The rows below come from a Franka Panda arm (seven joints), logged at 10 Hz.
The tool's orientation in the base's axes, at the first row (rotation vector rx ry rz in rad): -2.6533 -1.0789 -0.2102
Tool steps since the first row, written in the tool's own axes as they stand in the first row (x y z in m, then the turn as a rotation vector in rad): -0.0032 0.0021 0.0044 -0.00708 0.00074 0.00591; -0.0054 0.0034 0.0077 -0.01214 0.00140 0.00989; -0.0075 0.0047 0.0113 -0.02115 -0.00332 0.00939; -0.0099 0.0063 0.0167 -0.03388 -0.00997 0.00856; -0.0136 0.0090 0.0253 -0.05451 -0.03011 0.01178; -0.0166 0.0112 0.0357 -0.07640 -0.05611 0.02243; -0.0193 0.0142 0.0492 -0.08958 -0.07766 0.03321
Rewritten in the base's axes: -0.0007 -0.0022 -0.0053 -0.00433 -0.00342 -0.00743; -0.0012 -0.0036 -0.0093 -0.00734 -0.00603 -0.01252; -0.0017 -0.0048 -0.0134 -0.01709 -0.00891 -0.01324; -0.0021 -0.0059 -0.0194 -0.03084 -0.01302 -0.01413; -0.0025 -0.0076 -0.0290 -0.05955 -0.01188 -0.01814; -0.0028 -0.0080 -0.0401 -0.09303 -0.00532 -0.02840; -0.0022 -0.0078 -0.0541 -0.11717 0.00399 -0.03760
